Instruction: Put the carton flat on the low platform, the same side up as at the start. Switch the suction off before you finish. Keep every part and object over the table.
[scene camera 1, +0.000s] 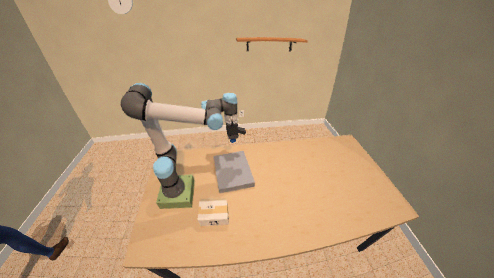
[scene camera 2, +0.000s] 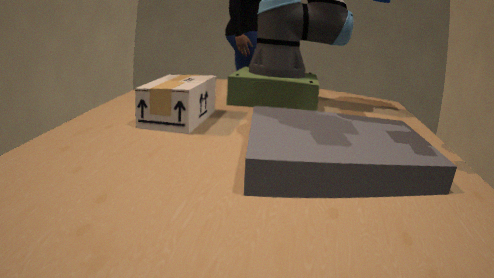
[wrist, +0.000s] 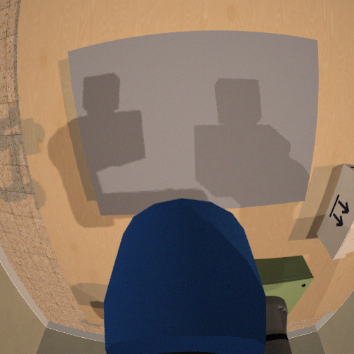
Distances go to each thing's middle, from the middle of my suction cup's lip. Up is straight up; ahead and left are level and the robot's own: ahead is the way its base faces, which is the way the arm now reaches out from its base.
I see my suction cup 2 cm past the low grey platform (scene camera 2: 292, 153), 3 cm to the left of it and 26 cm above it. Also, from my suction cup: carton (scene camera 2: 174, 103): 19 cm behind, 35 cm to the right, 24 cm below.
